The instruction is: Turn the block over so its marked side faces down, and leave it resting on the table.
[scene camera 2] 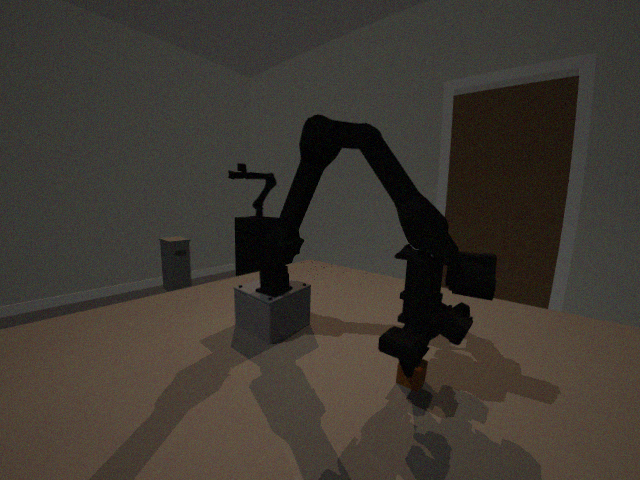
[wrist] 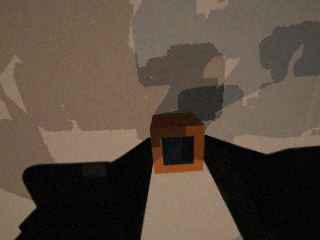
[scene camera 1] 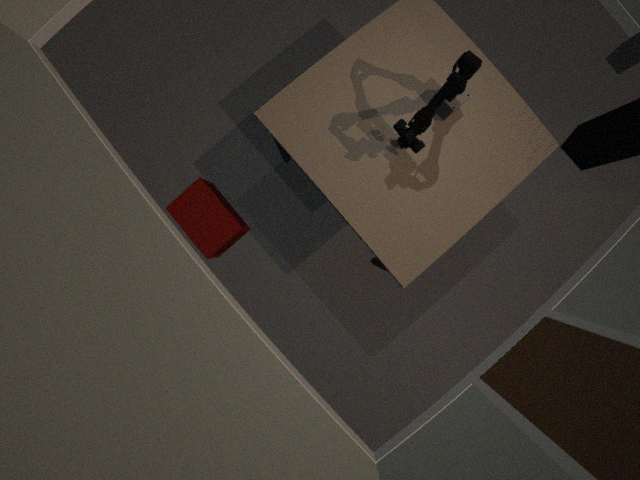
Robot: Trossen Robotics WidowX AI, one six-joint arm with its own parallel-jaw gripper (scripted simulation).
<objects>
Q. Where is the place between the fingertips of my gripper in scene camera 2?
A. At 412,370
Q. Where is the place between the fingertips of my gripper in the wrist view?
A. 175,140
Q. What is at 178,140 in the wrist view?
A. A block.
</objects>
